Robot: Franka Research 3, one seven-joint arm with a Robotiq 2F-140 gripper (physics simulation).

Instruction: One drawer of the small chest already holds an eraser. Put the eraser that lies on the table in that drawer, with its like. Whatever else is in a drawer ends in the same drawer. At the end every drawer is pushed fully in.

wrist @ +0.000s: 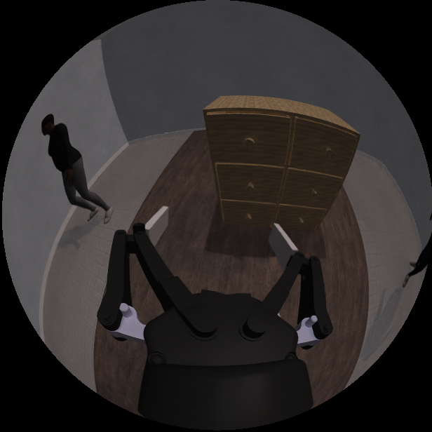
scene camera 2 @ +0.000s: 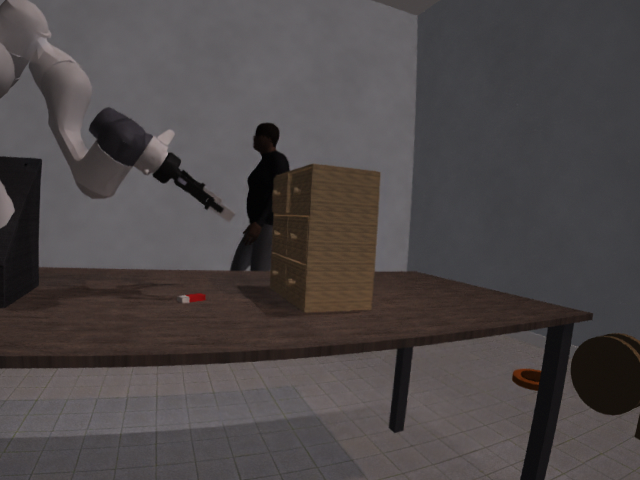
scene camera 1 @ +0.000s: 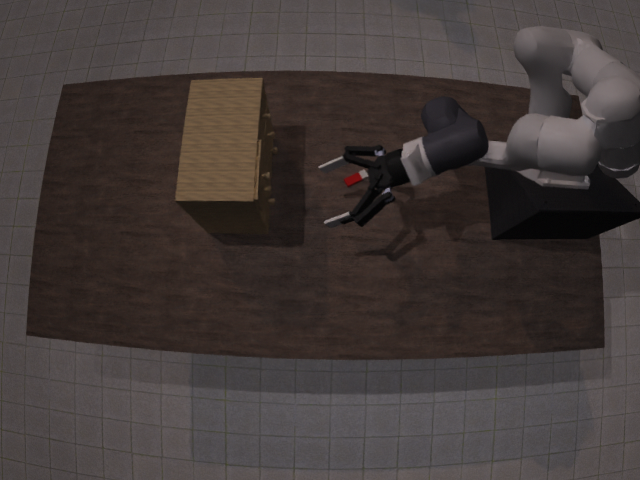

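Observation:
A red and white eraser (scene camera 1: 353, 178) (scene camera 2: 192, 298) lies on the table in front of the chest; in the wrist view the gripper hides nearly all of it. The small wooden chest (scene camera 1: 222, 139) (scene camera 2: 342, 237) (wrist: 254, 181) has drawers in two columns and three rows, each with a small knob. Its drawers look shut or nearly so; one upper front edge stands out slightly in scene camera 1. What the drawers hold is hidden. My gripper (scene camera 1: 330, 194) (scene camera 2: 227, 212) (wrist: 220, 224) is open and empty, tilted down toward the chest, high above the table and the eraser, apart from both.
The dark wooden table (scene camera 1: 180, 294) (scene camera 2: 155, 335) carries the chest and the black robot base (scene camera 1: 558, 222) (scene camera 2: 20, 227). A person (scene camera 2: 266, 196) (wrist: 67, 160) stands beyond the table. An orange ring (scene camera 2: 521, 383) lies on the floor.

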